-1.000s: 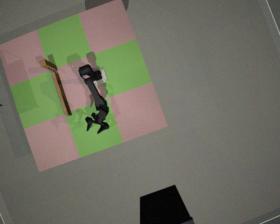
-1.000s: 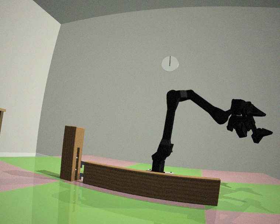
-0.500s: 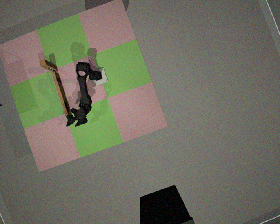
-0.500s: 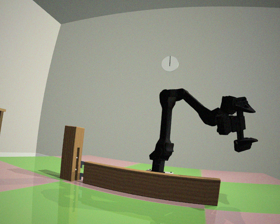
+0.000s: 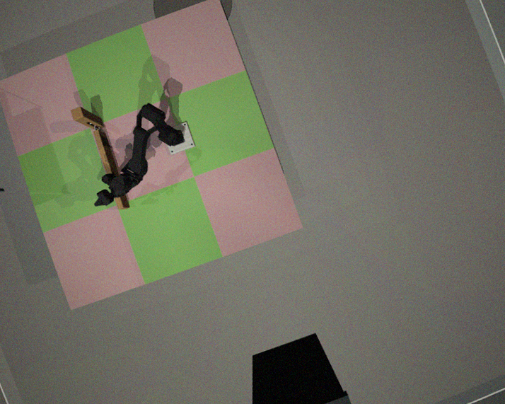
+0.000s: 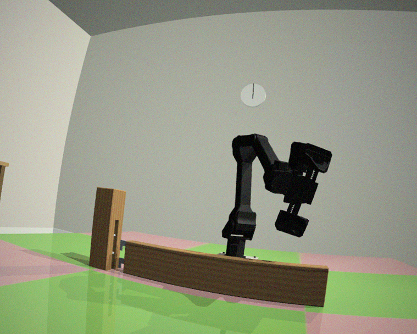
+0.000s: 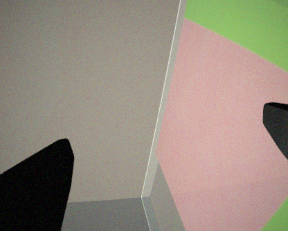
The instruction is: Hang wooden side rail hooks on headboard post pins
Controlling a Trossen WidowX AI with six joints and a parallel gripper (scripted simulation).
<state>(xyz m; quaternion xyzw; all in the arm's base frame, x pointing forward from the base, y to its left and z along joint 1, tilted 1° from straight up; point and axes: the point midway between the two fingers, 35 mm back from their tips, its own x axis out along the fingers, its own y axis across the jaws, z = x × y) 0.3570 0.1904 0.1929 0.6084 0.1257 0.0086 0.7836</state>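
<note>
My gripper tip is now 20 mm past the headboard post, 420 mm to the left of it and 110 mm above it.
</note>
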